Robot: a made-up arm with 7 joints. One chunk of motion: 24 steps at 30 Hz.
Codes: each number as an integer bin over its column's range. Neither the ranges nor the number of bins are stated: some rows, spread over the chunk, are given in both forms.
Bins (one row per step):
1: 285 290 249 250 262 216 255
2: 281 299 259 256 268 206 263
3: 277 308 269 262 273 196 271
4: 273 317 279 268 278 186 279
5: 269 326 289 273 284 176 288
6: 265 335 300 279 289 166 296
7: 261 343 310 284 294 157 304
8: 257 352 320 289 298 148 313
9: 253 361 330 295 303 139 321
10: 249 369 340 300 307 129 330
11: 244 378 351 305 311 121 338
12: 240 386 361 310 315 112 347
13: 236 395 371 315 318 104 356
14: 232 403 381 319 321 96 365
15: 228 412 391 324 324 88 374
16: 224 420 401 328 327 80 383
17: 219 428 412 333 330 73 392
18: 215 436 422 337 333 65 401
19: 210 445 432 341 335 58 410
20: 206 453 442 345 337 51 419
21: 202 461 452 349 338 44 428
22: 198 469 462 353 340 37 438
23: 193 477 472 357 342 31 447
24: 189 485 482 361 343 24 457
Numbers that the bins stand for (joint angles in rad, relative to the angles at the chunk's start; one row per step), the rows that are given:
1: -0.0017 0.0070 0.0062 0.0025 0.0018 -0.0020 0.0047
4: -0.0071 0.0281 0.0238 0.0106 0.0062 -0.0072 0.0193
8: -0.0143 0.0555 0.0479 0.0201 0.0116 -0.0139 0.0399
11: -0.0202 0.0759 0.0661 0.0273 0.0152 -0.0187 0.0550
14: -0.0256 0.0955 0.0837 0.0336 0.0179 -0.0231 0.0714
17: -0.0314 0.1150 0.1019 0.0399 0.0204 -0.0271 0.0878
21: -0.0391 0.1409 0.1254 0.0471 0.0226 -0.0323 0.1096
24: -0.0449 0.1596 0.1430 0.0525 0.0240 -0.0358 0.1272
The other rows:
2: -0.0035 0.0141 0.0121 0.0052 0.0034 -0.0037 0.0095
3: -0.0053 0.0211 0.0179 0.0079 0.0048 -0.0055 0.0144
5: -0.0089 0.0352 0.0297 0.0129 0.0078 -0.0090 0.0247
6: -0.0107 0.0422 0.0361 0.0156 0.0092 -0.0108 0.0296
7: -0.0125 0.0485 0.0420 0.0178 0.0105 -0.0123 0.0344
9: -0.0161 0.0626 0.0537 0.0228 0.0130 -0.0155 0.0447
10: -0.0179 0.0688 0.0596 0.0250 0.0141 -0.0173 0.0502
12: -0.0220 0.0822 0.0719 0.0295 0.0163 -0.0203 0.0605
13: -0.0238 0.0892 0.0778 0.0318 0.0171 -0.0217 0.0660
15: -0.0274 0.1025 0.0895 0.0358 0.0188 -0.0245 0.0769
16: -0.0292 0.1088 0.0954 0.0376 0.0196 -0.0259 0.0823
18: -0.0332 0.1213 0.1077 0.0417 0.0212 -0.0286 0.0933
19: -0.0355 0.1283 0.1136 0.0435 0.0218 -0.0298 0.0987
20: -0.0373 0.1346 0.1195 0.0453 0.0223 -0.0310 0.1042
22: -0.0409 0.1471 0.1312 0.0489 0.0232 -0.0335 0.1157
23: -0.0431 0.1534 0.1371 0.0507 0.0237 -0.0345 0.1212

